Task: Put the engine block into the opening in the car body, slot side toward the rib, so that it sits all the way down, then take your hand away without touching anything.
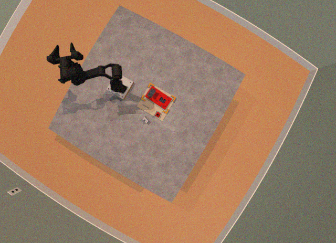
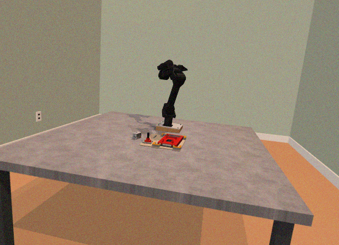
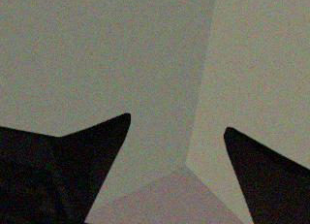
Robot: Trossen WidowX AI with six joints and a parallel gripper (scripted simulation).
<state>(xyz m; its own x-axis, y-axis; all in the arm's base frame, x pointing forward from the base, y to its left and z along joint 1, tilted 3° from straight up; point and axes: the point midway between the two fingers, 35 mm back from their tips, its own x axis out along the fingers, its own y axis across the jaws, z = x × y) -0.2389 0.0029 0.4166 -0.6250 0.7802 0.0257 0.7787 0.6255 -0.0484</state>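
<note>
Now: gripper tip 570 mm short of the grey engine block, 170 mm to the left of it and 420 mm above it. The rest, counted from my gripper tip: black upright peg (640 mm ahead, 80 mm to the right, 410 mm below).
</note>
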